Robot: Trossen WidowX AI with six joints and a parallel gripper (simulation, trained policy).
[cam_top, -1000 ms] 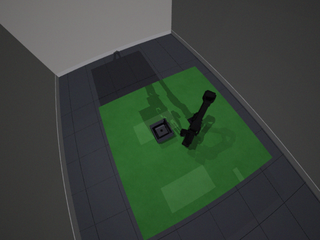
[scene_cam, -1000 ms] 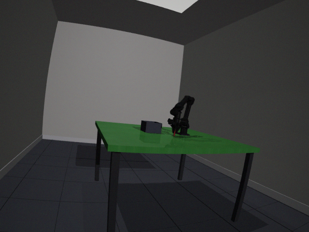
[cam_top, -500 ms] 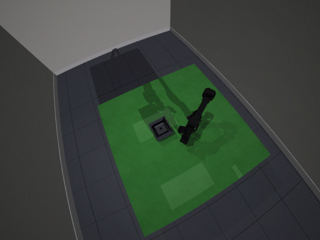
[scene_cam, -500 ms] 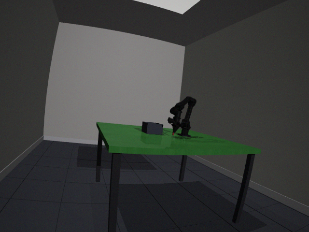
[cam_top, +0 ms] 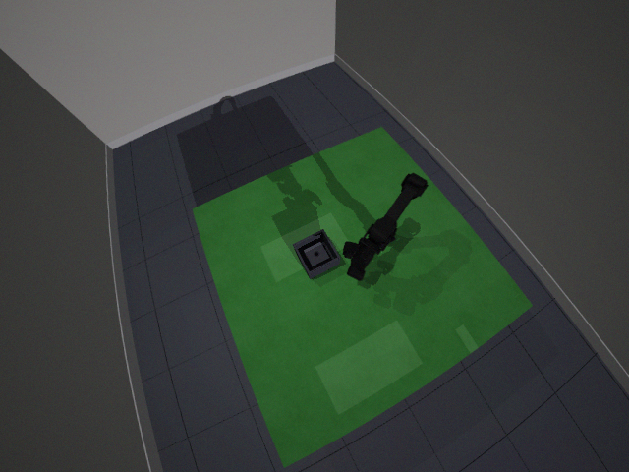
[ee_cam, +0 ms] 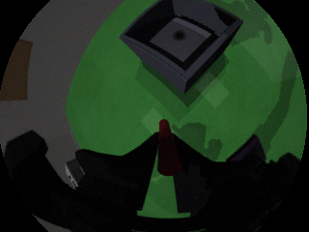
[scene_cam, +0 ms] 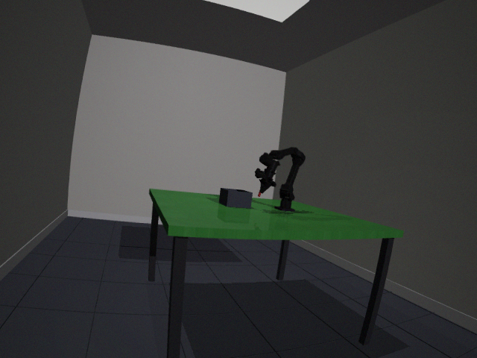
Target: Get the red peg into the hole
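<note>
My gripper tip is now 110 mm short of the dark box, 140 mm to the left of it and 80 mm above it. Round my gripper tip: red peg: 10 mm to the right, 20 mm above.
</note>
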